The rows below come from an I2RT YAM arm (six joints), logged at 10 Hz.
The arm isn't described. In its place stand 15 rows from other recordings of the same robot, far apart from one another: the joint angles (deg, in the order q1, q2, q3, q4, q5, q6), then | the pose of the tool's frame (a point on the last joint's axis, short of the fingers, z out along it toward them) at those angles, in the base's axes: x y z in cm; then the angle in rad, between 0 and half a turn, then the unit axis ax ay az.
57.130 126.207 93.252 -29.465 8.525 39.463 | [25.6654 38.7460 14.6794 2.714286 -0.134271 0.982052 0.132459]
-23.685 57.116 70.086 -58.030 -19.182 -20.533 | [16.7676 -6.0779 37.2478 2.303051 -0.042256 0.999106 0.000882]
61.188 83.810 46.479 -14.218 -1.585 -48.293 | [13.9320 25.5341 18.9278 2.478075 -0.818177 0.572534 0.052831]
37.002 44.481 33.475 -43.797 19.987 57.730 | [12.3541 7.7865 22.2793 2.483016 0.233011 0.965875 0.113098]
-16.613 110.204 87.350 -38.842 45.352 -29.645 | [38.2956 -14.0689 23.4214 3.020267 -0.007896 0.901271 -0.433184]
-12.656 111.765 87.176 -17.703 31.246 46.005 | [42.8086 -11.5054 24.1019 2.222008 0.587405 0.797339 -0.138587]
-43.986 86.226 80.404 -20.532 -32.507 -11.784 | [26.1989 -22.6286 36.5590 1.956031 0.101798 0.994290 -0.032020]
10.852 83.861 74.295 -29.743 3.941 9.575 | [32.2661 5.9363 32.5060 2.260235 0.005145 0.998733 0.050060]
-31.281 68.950 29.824 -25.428 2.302 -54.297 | [17.0335 -10.5161 15.2887 2.843933 -0.192358 0.967219 -0.165790]
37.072 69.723 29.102 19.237 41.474 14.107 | [21.1509 13.0251 21.0468 1.850218 0.052333 0.997606 -0.045213]
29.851 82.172 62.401 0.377 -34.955 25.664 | [27.7988 18.3051 31.4369 2.375735 -0.217645 0.831817 0.510599]
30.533 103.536 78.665 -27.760 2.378 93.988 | [34.1672 19.9811 23.4483 2.807082 0.510840 0.813413 0.278211]
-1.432 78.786 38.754 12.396 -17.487 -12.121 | [29.0659 0.3435 21.0740 2.039658 -0.184414 0.979530 0.080699]
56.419 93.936 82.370 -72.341 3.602 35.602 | [16.8794 25.0196 27.7628 3.022577 -0.178995 0.983713 0.016450]
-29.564 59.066 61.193 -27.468 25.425 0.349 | [18.6279 -12.3238 36.3568 2.190284 0.367192 0.861621 -0.350398]
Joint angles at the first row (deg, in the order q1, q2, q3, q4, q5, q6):
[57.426 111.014 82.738 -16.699 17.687 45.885]
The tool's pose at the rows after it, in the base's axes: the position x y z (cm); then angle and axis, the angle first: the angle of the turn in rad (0 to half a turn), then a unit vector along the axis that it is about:
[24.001 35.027 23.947 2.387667 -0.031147 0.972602 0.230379]
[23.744 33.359 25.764 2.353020 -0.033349 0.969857 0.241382]
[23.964 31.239 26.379 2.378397 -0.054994 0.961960 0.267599]
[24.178 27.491 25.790 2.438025 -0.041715 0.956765 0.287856]
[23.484 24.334 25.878 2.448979 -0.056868 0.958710 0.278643]
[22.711 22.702 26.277 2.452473 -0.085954 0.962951 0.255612]
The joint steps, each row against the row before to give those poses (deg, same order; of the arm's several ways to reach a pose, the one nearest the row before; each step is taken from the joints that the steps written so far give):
[-0.274 -3.722 -1.455 0.304 1.411 -0.887]
[-0.976 -4.536 -2.429 0.487 -0.145 -1.701]
[-2.475 -4.122 -3.983 1.658 -5.629 -2.658]
[-4.366 -5.721 -7.468 1.375 -6.458 0.379]
[-2.878 -5.947 -5.386 -1.513 -2.694 -3.326]
[-1.065 -3.559 -1.722 -3.600 -0.528 -4.159]

